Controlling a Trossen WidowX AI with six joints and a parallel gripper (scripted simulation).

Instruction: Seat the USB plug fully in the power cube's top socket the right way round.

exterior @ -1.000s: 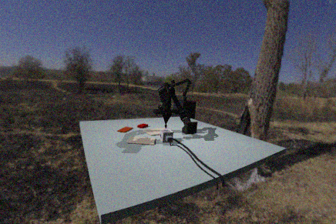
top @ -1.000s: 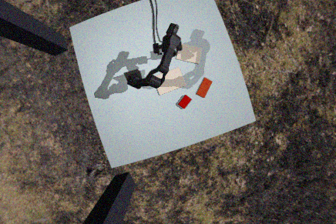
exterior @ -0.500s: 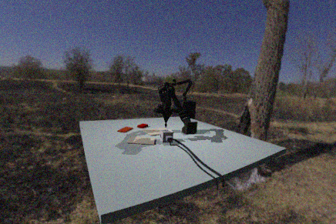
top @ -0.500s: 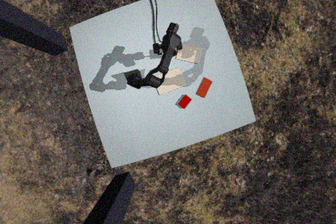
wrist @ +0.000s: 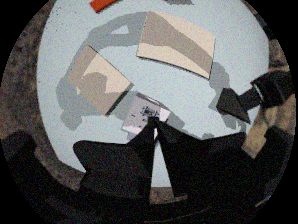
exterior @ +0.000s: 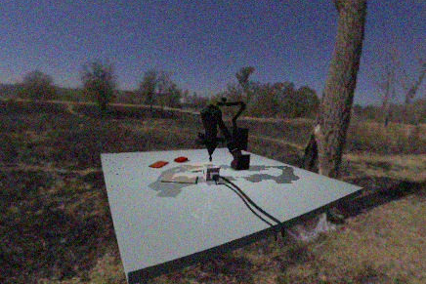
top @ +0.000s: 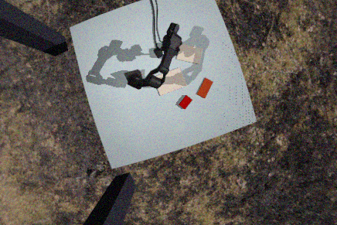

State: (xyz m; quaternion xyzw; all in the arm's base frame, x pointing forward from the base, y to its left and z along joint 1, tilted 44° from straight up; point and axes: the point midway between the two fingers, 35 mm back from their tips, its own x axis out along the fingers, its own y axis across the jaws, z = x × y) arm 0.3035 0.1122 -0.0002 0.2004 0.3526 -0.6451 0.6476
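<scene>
Right now the dark USB plug is 20 mm below my gripper tip. Round my gripper tip: orange block: 190 mm ahead, 340 mm to the right, 130 mm below; then red block: 390 mm to the right, 120 mm below.
</scene>
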